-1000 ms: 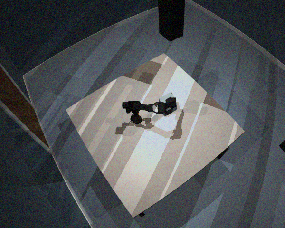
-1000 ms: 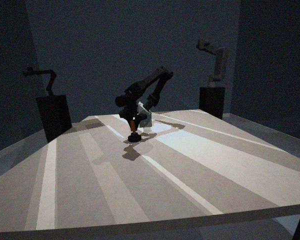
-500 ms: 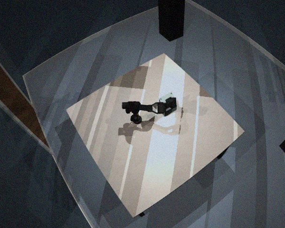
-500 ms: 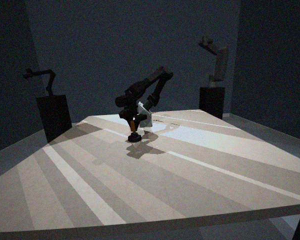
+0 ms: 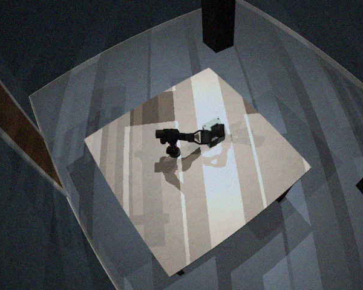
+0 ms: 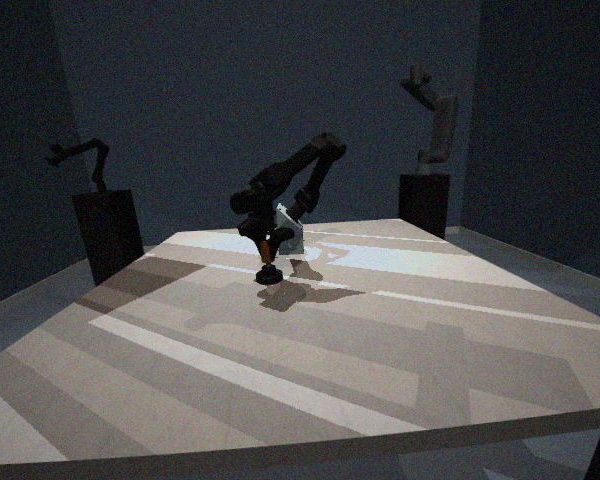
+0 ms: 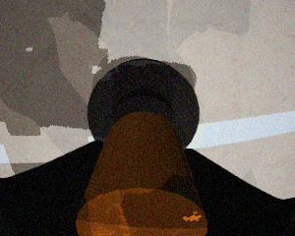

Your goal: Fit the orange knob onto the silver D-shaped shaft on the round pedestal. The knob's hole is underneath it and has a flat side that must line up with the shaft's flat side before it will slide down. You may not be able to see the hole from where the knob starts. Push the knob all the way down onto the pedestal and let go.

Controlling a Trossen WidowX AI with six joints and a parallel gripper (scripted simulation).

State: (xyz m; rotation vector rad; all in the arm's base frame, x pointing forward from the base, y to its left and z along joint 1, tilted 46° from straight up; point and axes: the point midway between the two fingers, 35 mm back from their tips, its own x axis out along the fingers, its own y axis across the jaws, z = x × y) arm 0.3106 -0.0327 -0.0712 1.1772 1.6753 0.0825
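Now: the round pedestal 40 mm below my gripper tip. From my gripper tip the other things lie so: orange knob: 30 mm above.
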